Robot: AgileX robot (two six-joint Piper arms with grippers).
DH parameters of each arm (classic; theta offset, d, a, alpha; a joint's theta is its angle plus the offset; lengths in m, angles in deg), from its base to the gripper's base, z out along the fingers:
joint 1: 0 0.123 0 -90
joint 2: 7.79 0 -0.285 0
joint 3: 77.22 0 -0.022 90
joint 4: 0 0.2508 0 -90
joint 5: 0 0 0.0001 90
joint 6: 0 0.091 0 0
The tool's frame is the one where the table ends.
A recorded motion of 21 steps. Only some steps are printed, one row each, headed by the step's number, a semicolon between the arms.
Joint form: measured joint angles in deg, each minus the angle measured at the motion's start. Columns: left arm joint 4, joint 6, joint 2, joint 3, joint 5, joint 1; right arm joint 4, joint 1, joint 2, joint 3, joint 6, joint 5.
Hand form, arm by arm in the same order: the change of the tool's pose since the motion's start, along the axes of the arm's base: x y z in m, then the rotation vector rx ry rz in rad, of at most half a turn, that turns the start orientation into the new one. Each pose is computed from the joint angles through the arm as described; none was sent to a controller.
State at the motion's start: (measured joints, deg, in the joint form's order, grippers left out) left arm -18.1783 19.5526 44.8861 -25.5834 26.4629 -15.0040; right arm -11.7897 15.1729 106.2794 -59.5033 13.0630 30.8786
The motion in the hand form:
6: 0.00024 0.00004 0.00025 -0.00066 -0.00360 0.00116; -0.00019 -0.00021 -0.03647 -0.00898 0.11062 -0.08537
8: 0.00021 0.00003 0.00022 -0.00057 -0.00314 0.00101; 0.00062 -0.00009 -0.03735 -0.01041 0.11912 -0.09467
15: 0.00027 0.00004 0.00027 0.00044 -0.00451 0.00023; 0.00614 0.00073 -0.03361 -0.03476 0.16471 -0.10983
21: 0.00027 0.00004 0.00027 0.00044 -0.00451 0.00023; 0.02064 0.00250 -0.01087 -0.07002 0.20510 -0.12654
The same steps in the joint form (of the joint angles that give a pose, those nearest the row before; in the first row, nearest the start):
6: 0.00 0.00 0.00 0.00 -0.22 0.00; 0.10 0.00 6.07 -0.12 4.88 0.84
8: 0.00 0.00 0.00 0.00 -0.19 0.00; 0.18 0.00 6.42 -0.52 5.27 1.44
15: 0.00 0.10 0.00 0.00 -0.24 0.00; 0.43 0.07 7.39 -3.58 5.27 6.56
21: 0.00 0.10 0.00 0.00 -0.24 0.00; 0.55 0.07 7.66 -10.61 4.62 16.25

